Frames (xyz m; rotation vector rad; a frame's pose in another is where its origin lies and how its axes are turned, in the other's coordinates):
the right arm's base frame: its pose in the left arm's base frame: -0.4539 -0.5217 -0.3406 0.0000 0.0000 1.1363
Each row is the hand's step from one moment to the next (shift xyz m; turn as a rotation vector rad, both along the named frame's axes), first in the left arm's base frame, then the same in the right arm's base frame.
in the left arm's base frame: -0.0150 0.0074 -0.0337 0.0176 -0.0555 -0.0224
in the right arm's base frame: 0.0004 0.0167 -0.0337 -0.0429 -0.0393 -0.0224
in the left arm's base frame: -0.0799 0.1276 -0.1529 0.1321 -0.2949 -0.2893
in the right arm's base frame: 0.0821 0.1262 -0.1529 -0.2119 -0.2440 -0.2893
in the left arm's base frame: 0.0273 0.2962 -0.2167 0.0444 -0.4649 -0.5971
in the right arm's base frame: 0.2802 0.0999 -0.2167 -0.4030 -0.2360 -0.5971
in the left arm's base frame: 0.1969 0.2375 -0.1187 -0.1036 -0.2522 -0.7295
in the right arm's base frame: 0.2983 -0.0786 -0.1187 -0.2724 -0.0122 -0.7295
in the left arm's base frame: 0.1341 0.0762 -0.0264 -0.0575 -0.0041 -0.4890
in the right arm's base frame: 0.1256 -0.0896 -0.0264 -0.0279 0.0504 -0.4890
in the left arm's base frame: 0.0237 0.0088 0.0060 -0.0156 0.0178 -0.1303
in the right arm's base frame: 0.0180 -0.0178 0.0060 0.0096 0.0216 -0.1303
